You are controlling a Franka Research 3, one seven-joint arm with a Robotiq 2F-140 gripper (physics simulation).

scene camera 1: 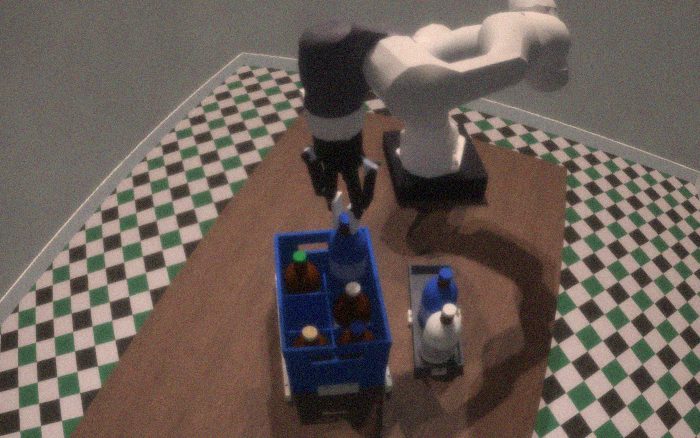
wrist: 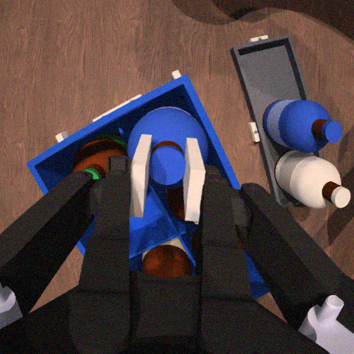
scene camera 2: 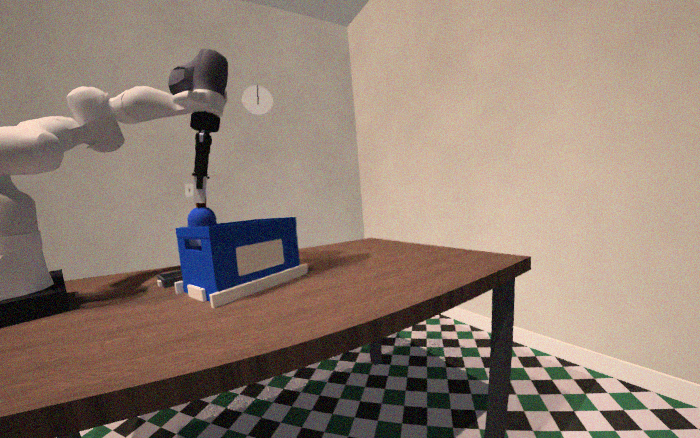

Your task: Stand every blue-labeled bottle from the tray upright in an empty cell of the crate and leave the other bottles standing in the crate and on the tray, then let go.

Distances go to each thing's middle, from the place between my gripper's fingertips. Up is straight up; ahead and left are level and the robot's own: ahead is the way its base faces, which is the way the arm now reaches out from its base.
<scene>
My gripper is now 70 mm short of the white-capped bottle [scene camera 1: 352,305], 50 mm to the right of it and 150 mm above it. The rest, counted from my hand: cream-capped bottle [wrist: 169,259]: 190 mm ahead, 30 mm to the left, 150 mm below; green-capped bottle [scene camera 1: 301,277]: 50 mm ahead, 70 mm to the right, 150 mm below; white bottle [scene camera 1: 442,330]: 30 mm ahead, 230 mm to the left, 150 mm below.
</scene>
